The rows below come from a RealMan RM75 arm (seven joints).
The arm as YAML. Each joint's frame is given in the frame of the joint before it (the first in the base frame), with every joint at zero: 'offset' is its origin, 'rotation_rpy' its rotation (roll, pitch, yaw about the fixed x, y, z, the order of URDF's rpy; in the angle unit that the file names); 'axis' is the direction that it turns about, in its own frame. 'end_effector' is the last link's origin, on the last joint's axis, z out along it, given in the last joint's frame.
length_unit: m
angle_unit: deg
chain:
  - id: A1
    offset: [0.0, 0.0, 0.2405]
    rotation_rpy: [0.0, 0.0, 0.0]
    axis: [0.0, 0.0, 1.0]
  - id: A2
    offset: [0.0, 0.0, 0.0]
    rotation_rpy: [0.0, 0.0, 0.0]
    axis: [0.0, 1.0, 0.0]
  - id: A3
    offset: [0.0, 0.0, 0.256]
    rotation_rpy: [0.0, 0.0, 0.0]
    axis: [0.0, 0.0, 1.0]
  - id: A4
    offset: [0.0, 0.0, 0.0]
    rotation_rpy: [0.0, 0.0, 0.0]
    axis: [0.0, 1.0, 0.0]
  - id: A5
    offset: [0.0, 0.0, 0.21]
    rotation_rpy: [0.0, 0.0, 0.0]
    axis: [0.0, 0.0, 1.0]
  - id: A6
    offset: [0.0, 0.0, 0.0]
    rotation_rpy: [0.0, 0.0, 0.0]
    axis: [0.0, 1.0, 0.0]
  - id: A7
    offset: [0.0, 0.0, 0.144]
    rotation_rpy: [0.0, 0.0, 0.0]
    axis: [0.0, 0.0, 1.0]
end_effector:
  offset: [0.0, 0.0, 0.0]
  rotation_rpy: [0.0, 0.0, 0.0]
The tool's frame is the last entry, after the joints.
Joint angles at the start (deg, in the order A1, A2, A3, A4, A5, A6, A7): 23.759, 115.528, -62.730, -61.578, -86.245, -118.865, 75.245
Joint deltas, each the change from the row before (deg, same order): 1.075, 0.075, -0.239, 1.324, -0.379, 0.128, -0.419; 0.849, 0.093, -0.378, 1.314, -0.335, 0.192, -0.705; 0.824, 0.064, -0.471, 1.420, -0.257, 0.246, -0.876; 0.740, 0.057, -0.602, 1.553, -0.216, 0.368, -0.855; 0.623, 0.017, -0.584, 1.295, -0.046, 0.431, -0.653; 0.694, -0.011, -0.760, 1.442, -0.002, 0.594, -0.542; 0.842, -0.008, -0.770, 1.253, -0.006, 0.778, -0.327; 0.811, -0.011, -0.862, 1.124, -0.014, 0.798, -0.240; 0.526, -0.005, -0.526, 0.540, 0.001, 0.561, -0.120; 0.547, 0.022, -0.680, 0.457, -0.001, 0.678, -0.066; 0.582, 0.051, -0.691, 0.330, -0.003, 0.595, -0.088; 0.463, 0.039, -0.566, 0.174, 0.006, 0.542, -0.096; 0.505, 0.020, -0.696, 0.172, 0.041, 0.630, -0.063; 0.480, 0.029, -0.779, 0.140, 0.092, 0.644, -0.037; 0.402, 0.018, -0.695, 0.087, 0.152, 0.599, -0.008
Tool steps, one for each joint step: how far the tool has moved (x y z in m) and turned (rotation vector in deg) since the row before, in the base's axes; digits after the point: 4 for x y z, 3 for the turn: -0.0021, 0.0028, -0.0034, -0.667, 0.042, 0.290; -0.0013, 0.0020, -0.0039, -0.548, 0.087, 0.313; -0.0011, 0.0018, -0.0041, -0.503, 0.139, 0.346; -0.0006, 0.0015, -0.0046, -0.587, 0.101, 0.124; -0.0007, 0.0015, -0.0038, -0.448, 0.092, 0.032; -0.0008, 0.0017, -0.0044, -0.583, -0.027, -0.123; -0.0019, 0.0025, -0.0044, -0.476, -0.198, -0.086; -0.0019, 0.0022, -0.0044, -0.509, -0.338, -0.046; -0.0016, 0.0016, -0.0026, -0.183, -0.255, 0.062; -0.0020, 0.0016, -0.0031, -0.208, -0.366, 0.113; -0.0026, 0.0015, -0.0030, -0.209, -0.349, 0.327; -0.0022, 0.0013, -0.0023, -0.054, -0.298, 0.324; -0.0025, 0.0014, -0.0026, -0.079, -0.375, 0.351; -0.0025, 0.0012, -0.0028, -0.118, -0.376, 0.362; -0.0023, 0.0010, -0.0023, -0.059, -0.291, 0.294
